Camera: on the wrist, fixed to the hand. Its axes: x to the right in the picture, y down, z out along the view.
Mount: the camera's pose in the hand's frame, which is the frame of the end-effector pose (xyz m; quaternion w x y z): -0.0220 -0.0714 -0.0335 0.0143 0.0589 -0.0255 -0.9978
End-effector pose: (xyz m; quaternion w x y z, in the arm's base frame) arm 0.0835 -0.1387 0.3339 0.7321 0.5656 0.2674 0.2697
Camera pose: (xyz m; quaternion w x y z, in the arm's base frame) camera 0.0511 -0.1465 0.2591 0.2531 -0.2087 0.5654 -0.7568
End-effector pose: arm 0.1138 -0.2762 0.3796 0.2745 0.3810 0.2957 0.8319
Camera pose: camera 0.1159 -0.2525 0.3012 0.8191 -0.2522 0.4264 -0.2891
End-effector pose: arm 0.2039 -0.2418 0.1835 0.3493 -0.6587 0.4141 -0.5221
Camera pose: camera 0.1816 -0.1932 0.2455 0.4666 0.4154 0.6910 0.3636
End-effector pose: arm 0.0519 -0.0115 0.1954 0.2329 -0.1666 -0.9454 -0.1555
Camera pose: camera 0.0556 -0.0933 0.1974 0.1661 -0.9507 0.1949 0.1747
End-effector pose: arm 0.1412 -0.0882 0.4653 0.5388 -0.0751 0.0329 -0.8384
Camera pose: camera 0.0806 -0.0393 0.4400 0.8236 0.0235 0.1376 0.5497
